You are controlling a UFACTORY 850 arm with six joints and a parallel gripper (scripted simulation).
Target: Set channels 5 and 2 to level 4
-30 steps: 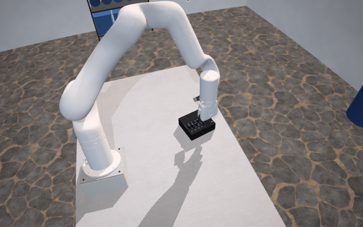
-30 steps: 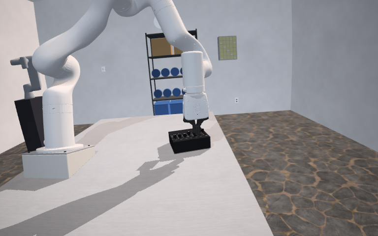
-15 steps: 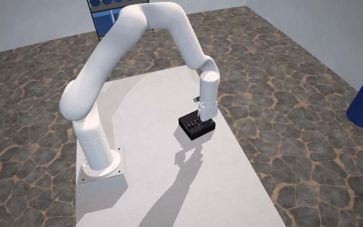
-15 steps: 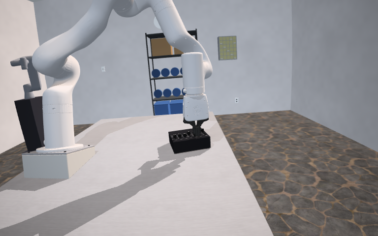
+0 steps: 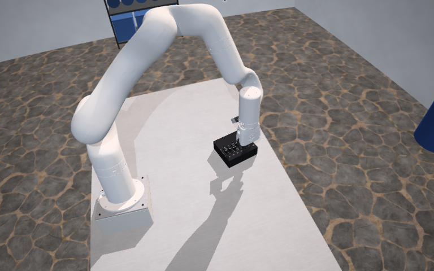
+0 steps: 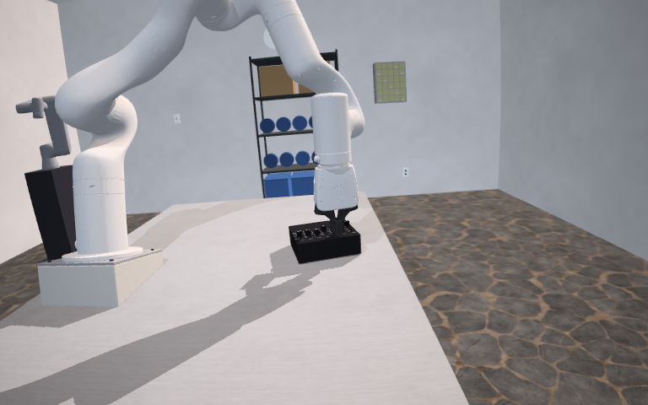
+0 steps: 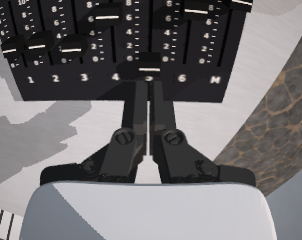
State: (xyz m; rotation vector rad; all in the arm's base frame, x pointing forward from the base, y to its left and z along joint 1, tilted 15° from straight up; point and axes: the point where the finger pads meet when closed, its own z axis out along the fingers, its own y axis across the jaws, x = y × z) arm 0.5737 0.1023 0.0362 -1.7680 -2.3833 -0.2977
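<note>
Right now the channel 5 fader cap is 10 mm behind my hand, 30 mm to the left of it and 20 mm below it. The rest, counted from my hand: channel 3 fader cap 50 mm behind, 30 mm to the left, 20 mm below; channel 4 cap 40 mm behind, 50 mm to the left, 20 mm below; channel 6 cap 70 mm to the left, 20 mm below.
</note>
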